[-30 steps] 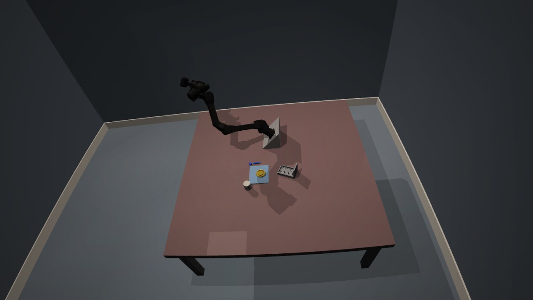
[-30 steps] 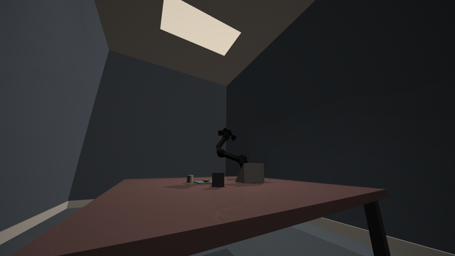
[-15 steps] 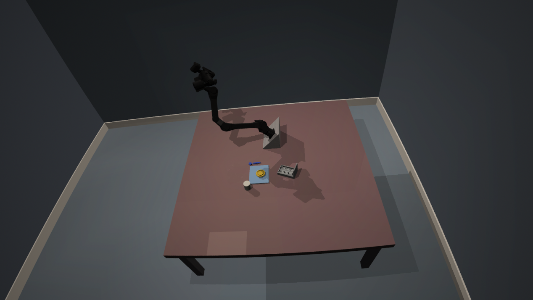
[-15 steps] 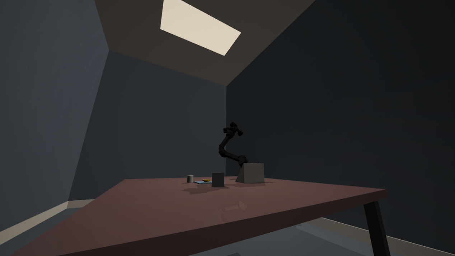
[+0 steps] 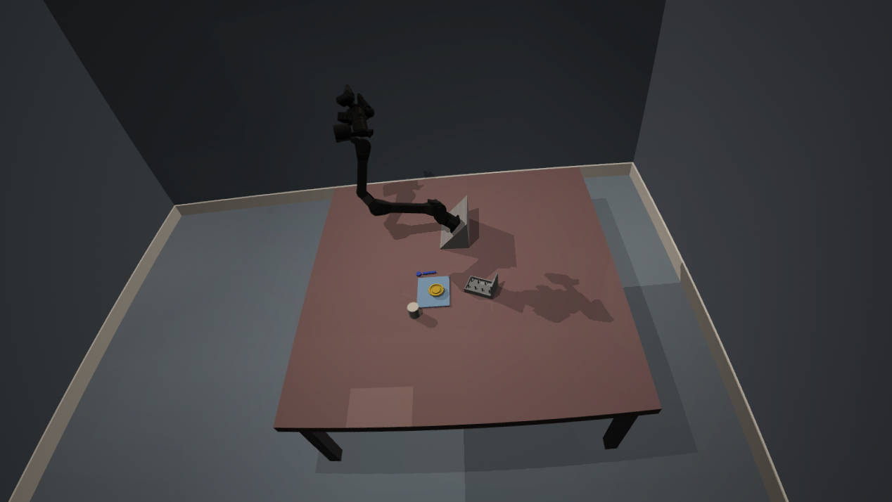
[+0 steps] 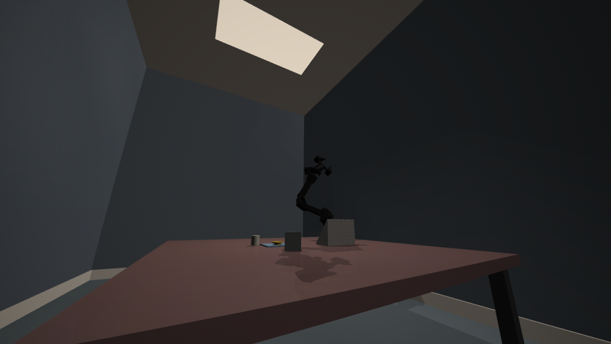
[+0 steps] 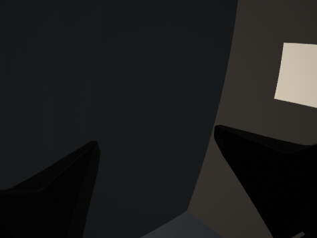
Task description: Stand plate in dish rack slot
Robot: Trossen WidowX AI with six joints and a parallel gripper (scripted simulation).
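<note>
Now: gripper tip 620 mm above the yellow plate, 580 mm short of it and 200 mm to the right of it. Also, from my gripper tip: white cup 660 mm ahead, 610 mm below, 100 mm to the left; blue mat 640 mm below, 570 mm ahead, 190 mm to the left; blue spoon 640 mm below, 470 mm ahead, 160 mm to the left.
</note>
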